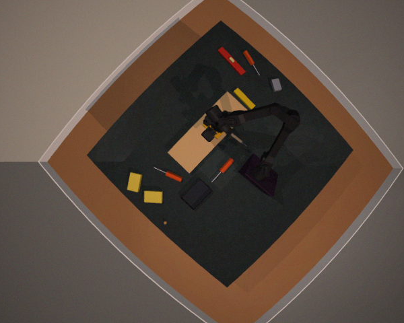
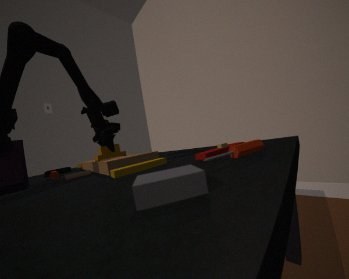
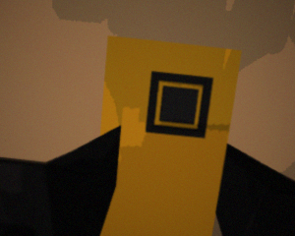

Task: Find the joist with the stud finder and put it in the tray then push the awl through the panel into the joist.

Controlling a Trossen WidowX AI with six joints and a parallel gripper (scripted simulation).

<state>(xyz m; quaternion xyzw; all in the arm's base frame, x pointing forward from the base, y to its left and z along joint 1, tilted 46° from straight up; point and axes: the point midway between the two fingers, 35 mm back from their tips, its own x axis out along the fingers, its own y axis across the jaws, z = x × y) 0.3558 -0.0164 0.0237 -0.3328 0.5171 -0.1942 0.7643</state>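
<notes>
Now: the dark tray 22 cm behind my gripper tip, 35 cm to the left of it and 5 cm below it. From my gripper tip the other things lie so: awl: 18 cm behind, 7 cm to the right, 6 cm below; yellow stud finder: 2 cm above; stud finder light: 2 cm ahead, 3 cm above.
</notes>
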